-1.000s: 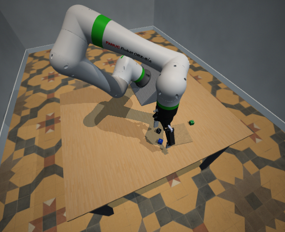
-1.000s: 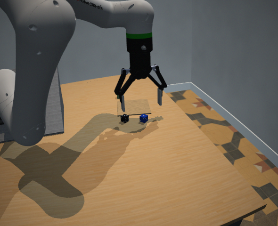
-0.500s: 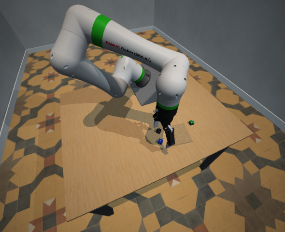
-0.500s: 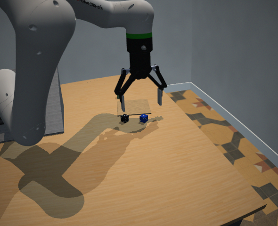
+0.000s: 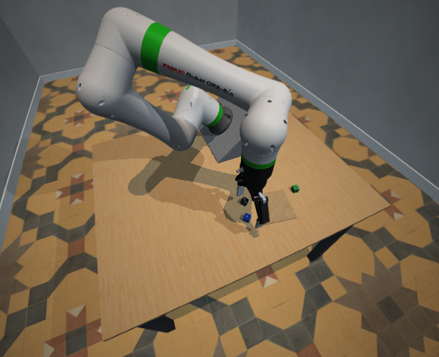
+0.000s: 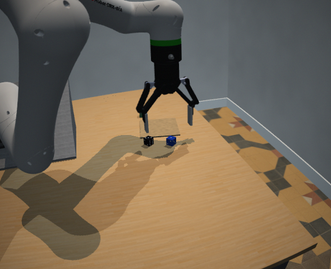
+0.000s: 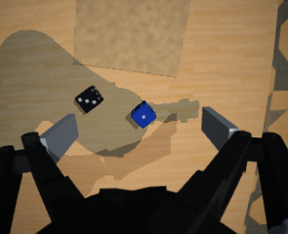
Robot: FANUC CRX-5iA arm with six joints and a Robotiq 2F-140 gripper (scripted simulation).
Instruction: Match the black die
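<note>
Right now the blue die is 60 mm below my hand, 10 mm to the right of it and 10 mm ahead of it. From my hand the other things lie so: black die (70 mm behind, 60 mm below, 20 mm to the left); then green die (250 mm to the left, 60 mm below, 40 mm behind); then tan mat (120 mm to the left, 70 mm below).
</note>
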